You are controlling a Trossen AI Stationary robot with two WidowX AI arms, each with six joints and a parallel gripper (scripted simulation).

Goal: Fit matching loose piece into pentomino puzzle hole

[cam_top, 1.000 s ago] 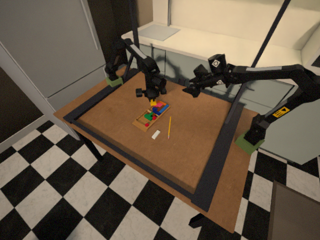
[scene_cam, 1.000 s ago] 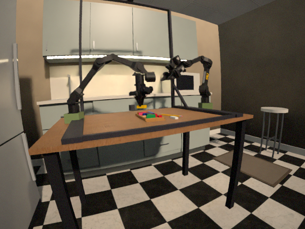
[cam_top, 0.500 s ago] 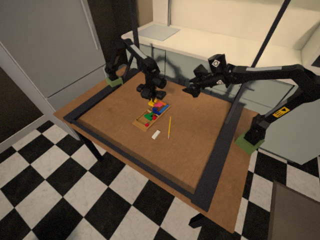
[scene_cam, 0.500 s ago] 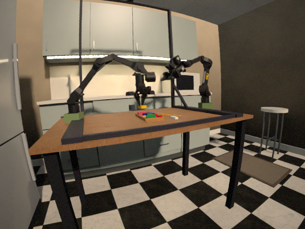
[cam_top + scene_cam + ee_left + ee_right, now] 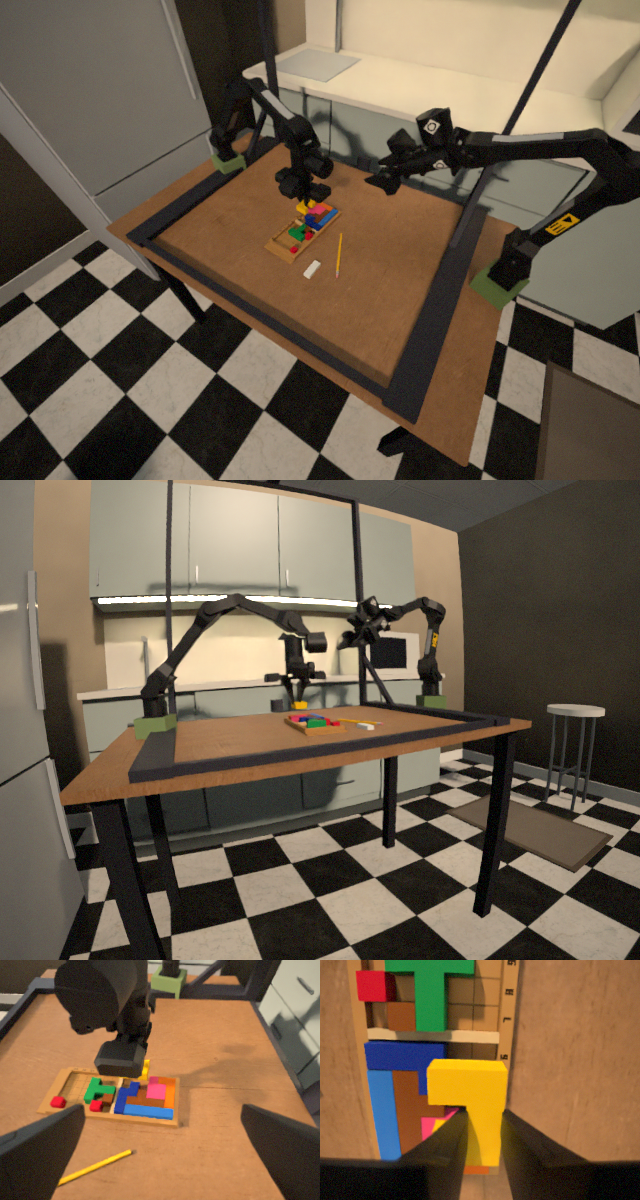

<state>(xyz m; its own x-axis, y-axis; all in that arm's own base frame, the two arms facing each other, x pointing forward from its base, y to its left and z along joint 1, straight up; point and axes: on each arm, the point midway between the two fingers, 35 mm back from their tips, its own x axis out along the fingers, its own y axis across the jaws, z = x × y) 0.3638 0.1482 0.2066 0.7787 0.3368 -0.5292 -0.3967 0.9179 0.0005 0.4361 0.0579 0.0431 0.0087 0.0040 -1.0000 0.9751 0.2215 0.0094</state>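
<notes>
Right now the green piece is 70 mm ahead of my right hand, 30 mm to the left of it and 90 mm below it. The rest, counted from my right hand: yellow pencil 70 mm ahead, 190 mm to the left, 100 mm below; white eraser 170 mm ahead, 150 mm to the left, 100 mm below; yellow piece 10 mm to the left, 40 mm below.
</notes>
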